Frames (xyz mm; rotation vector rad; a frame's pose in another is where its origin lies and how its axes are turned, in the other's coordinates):
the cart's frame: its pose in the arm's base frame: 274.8 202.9 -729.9 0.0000 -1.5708 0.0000
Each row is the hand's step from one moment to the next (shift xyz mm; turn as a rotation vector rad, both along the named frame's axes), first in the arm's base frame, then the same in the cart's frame.
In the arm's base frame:
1: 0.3 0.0 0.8 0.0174 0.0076 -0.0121
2: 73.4 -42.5 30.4 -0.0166 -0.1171 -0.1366
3: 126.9 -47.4 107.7 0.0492 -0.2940 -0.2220
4: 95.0 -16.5 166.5 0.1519 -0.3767 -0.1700
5: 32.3 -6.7 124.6 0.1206 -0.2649 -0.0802
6: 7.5 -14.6 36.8 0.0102 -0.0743 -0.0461
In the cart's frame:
1: 0.8 0.0 -0.3 -0.0121 0.0076 -0.0174
2: 30.4 -42.5 -73.4 -0.1366 -0.1171 0.0166
3: 107.7 -47.4 -126.9 -0.2220 -0.2940 -0.0492
4: 166.5 -16.5 -95.0 -0.1700 -0.3767 -0.1519
5: 124.6 -6.7 -32.3 -0.0802 -0.2649 -0.1206
6: 36.8 -14.6 -7.5 -0.0461 -0.0743 -0.0102

